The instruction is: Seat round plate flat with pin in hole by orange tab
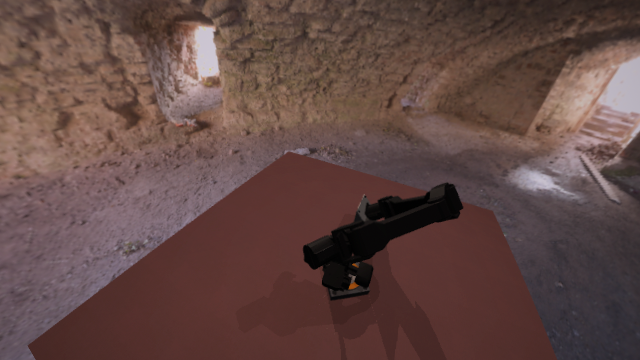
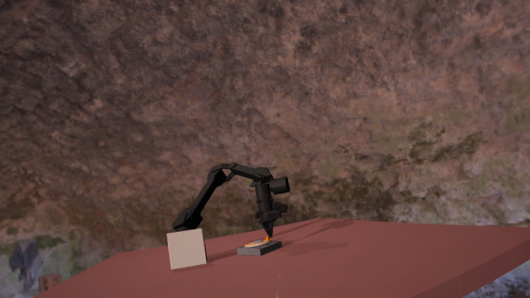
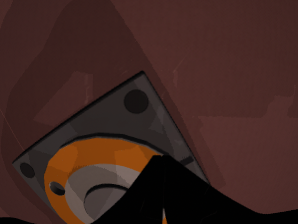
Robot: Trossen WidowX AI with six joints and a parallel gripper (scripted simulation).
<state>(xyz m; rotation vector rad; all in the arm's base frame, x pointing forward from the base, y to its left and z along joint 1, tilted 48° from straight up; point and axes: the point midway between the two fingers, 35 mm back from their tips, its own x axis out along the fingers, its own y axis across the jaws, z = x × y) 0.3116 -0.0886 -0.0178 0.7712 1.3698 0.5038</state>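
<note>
Now: gripper tip 30 mm past the round plate, 10 mm to the right of it and 10 mm above it. From my gripper tip the other things lie so: square base (40 mm behind, 30 mm to the left, 20 mm below).
</note>
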